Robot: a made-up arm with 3 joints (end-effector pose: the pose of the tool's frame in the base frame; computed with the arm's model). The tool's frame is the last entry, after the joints. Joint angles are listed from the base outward.
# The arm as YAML. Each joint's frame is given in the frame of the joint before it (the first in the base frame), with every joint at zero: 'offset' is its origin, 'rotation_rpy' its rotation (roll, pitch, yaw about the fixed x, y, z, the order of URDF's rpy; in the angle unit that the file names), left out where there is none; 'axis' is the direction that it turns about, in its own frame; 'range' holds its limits. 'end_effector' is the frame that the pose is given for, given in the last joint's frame.
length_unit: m
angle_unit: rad
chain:
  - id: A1
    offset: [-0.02, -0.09, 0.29]
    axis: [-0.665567, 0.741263, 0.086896]
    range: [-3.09, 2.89]
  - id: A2
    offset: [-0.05, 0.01, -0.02]
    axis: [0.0, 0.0, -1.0]
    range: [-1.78, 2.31]
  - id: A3
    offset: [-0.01, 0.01, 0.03]
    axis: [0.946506, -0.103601, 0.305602]
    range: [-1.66, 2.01]
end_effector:
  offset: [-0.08, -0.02, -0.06]
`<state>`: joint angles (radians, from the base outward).
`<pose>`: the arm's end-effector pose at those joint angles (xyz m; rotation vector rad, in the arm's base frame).
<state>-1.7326 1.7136 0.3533</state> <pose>-0.0326 0.0116 0.3451 2.1559 -0.3313 -1.4020</pose>
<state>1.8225 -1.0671 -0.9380</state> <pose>0.0106 -0.0991 0.4074 -1.2031 1.3522 1.4897</pose>
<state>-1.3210 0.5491 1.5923</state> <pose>-0.0696 0.0454 0.2833 2.1579 -1.6056 0.4464</pose>
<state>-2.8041 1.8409 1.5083</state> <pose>-0.0773 -0.0962 0.3636 -1.7371 0.6333 0.5863</pose>
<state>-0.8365 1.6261 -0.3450</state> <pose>-0.0604 0.0328 0.2842 0.7197 0.3061 -1.6165</pose>
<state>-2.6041 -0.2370 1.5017</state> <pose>-0.0255 0.0649 0.3088 -1.1543 2.0732 -1.3611</pose>
